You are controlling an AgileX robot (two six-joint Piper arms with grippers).
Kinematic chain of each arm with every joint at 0, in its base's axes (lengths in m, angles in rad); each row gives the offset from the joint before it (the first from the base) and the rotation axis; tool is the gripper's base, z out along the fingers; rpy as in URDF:
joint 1: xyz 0 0 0.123 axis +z
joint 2: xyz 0 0 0 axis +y
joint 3: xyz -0.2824 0 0.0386 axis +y
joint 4: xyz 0.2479 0 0.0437 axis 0.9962 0 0.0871
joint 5: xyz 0 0 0 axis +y
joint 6: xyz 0.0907 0 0.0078 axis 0.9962 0 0.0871
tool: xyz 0 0 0 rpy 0 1.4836 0
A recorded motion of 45 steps. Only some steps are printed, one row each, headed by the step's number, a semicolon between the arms.
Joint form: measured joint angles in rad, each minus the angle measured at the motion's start. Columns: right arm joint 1, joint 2, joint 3, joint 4, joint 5, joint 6; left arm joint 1, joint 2, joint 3, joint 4, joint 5, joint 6.
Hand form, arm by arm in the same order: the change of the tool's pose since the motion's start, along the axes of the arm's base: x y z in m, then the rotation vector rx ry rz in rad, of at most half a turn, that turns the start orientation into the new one. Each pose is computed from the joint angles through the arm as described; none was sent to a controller.
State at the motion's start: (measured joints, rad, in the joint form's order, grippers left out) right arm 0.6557 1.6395 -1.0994 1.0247 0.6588 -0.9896; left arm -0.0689 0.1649 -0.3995 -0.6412 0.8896 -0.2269
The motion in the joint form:
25: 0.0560 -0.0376 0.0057 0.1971 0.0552 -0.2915; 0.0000 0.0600 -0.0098 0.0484 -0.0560 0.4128
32: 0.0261 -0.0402 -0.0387 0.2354 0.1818 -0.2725; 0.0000 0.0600 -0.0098 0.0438 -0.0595 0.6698
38: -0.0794 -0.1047 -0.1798 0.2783 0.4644 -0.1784; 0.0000 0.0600 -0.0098 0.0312 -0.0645 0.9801
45: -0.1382 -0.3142 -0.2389 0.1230 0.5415 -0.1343; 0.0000 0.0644 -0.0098 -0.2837 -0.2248 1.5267
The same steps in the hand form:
25: -0.0238 0.0161 0.0203 0.1322 -0.1174 0.1852; 0.0122 0.0038 0.0027 0.3551 -0.2019 -0.1213
32: -0.0235 0.0144 0.0370 0.2078 -0.0557 0.2332; 0.0123 0.0037 0.0031 0.5480 -0.3317 -0.2235
38: -0.0239 -0.0104 0.1037 0.3729 -0.0093 0.3315; 0.0124 0.0031 0.0039 0.7742 -0.4904 -0.3454
45: -0.0634 -0.0560 0.1673 0.3207 -0.2463 0.3805; 0.0166 -0.0037 0.0266 0.9164 -0.8787 -0.3486

